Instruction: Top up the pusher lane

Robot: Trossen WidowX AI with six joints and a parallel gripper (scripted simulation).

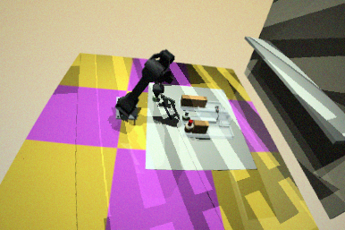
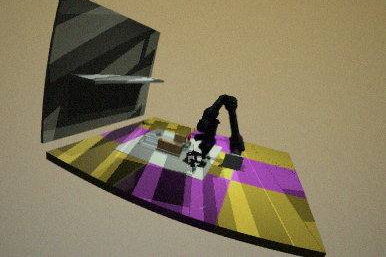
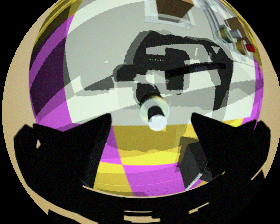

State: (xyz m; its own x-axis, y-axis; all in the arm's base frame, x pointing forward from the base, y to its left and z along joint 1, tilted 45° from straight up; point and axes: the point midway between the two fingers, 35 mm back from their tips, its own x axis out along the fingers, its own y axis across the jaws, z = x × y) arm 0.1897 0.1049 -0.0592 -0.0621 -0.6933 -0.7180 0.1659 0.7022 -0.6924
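Right now my gripper tip is 280 mm short of the clear pusher lane, 180 mm to the left of it and 40 mm above it. The rest, counted from my gripper tip: grey shelf 640 mm ahead, 250 mm to the right, 310 mm above.
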